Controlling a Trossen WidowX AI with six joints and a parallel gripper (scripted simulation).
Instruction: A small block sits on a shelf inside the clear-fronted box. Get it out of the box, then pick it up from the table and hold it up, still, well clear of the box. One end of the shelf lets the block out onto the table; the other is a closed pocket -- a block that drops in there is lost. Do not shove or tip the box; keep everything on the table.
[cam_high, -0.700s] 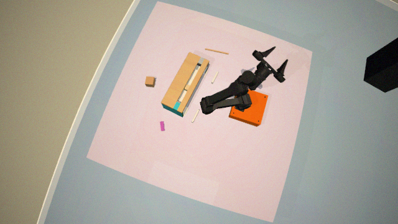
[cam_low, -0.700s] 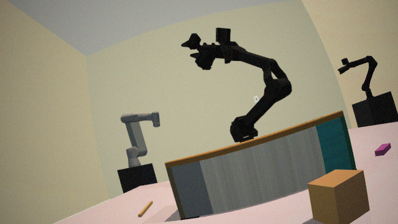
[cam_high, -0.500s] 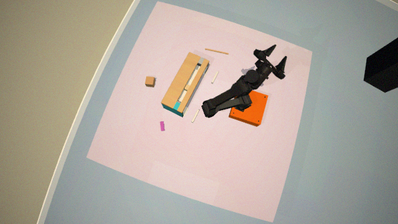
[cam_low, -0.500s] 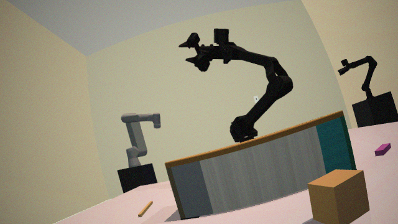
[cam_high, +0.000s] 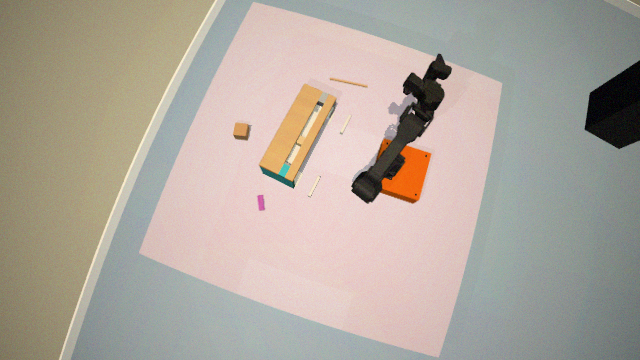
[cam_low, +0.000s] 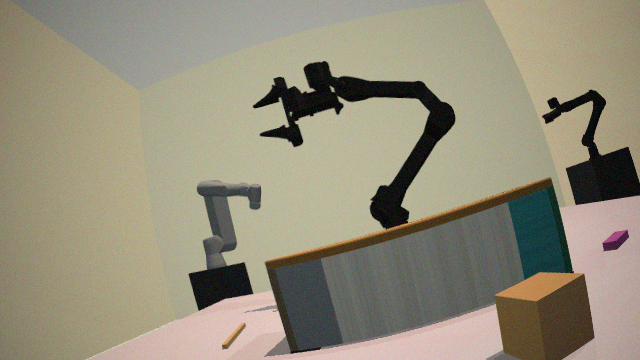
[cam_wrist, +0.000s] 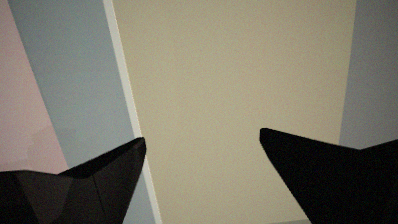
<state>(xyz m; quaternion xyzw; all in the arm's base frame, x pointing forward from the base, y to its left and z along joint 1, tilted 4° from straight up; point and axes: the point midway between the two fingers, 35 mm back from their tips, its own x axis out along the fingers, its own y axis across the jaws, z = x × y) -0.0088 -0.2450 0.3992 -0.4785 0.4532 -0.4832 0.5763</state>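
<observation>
Now: gripper tip 41 cm above the clear-fronted box, 31 cm short of it and 28 cm to the right of it. Also, from my gripper tip: tan block: 39 cm below, 33 cm ahead, 31 cm to the left; thin wooden stick: 47 cm below, 27 cm ahead, 6 cm to the right.
</observation>
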